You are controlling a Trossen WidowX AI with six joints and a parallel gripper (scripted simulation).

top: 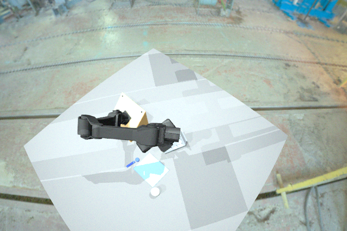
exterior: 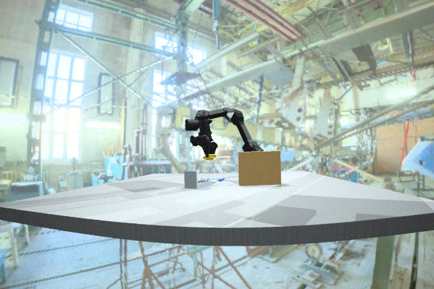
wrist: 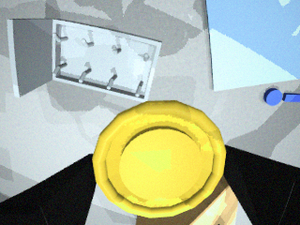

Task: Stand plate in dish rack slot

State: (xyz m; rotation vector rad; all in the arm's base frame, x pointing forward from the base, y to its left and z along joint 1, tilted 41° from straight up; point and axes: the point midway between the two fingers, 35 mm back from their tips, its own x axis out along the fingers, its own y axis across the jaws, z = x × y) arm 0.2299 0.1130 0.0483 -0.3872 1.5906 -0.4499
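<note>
Now: the grey dish rack 11 cm below my gripper tip, 7 cm to the left of it and 4 cm ahead of it. The rest, counted from my gripper tip: blue spoon 17 cm to the right, 13 cm below, 2 cm behind; yellow plate 1 cm above; blue mat 13 cm below, 12 cm to the right, 8 cm ahead.
</note>
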